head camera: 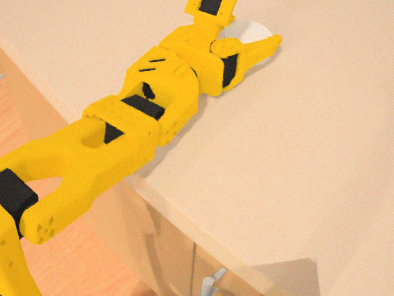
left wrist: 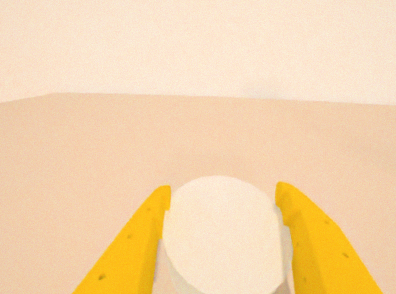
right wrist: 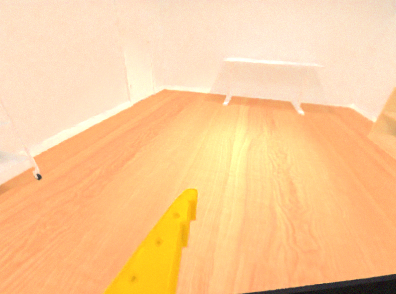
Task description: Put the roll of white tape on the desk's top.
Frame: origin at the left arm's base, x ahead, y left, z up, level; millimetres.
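Seen in the pictures: left hand at its tool point: (head camera: 233,19) (left wrist: 169,195); right hand at its tool point: (right wrist: 196,200).
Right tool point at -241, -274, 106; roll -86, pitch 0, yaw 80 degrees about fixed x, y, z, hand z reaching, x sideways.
Offsets run from my right tool point to a thing's top centre, as dx, dy, dz. "*": to the spot under its first point. Level surfaces: height alone.
The white roll {+602, +195, +54} (head camera: 250,31) (left wrist: 220,235) stands at the top of the head view, partly hidden by the gripper, on a pale beige top {dz +29} (head camera: 300,150) (left wrist: 75,160). My left gripper (head camera: 272,42) (left wrist: 223,194) is shut on the roll, with one jaw pressed on each side of it in the left wrist view. No gap shows under the roll. My right gripper (right wrist: 193,200) is wide open over the wooden floor, with one notched jaw in view and nothing at it.
The beige top has a front edge and cabinet doors with a grey handle {* +388, +145, -74} (head camera: 209,285) below. In the right wrist view, a white table {dz -161} (right wrist: 275,62) stands by the far wall, a white wheeled frame (right wrist: 31,162) at the left edge and wooden furniture (right wrist: 388,122) at the right edge.
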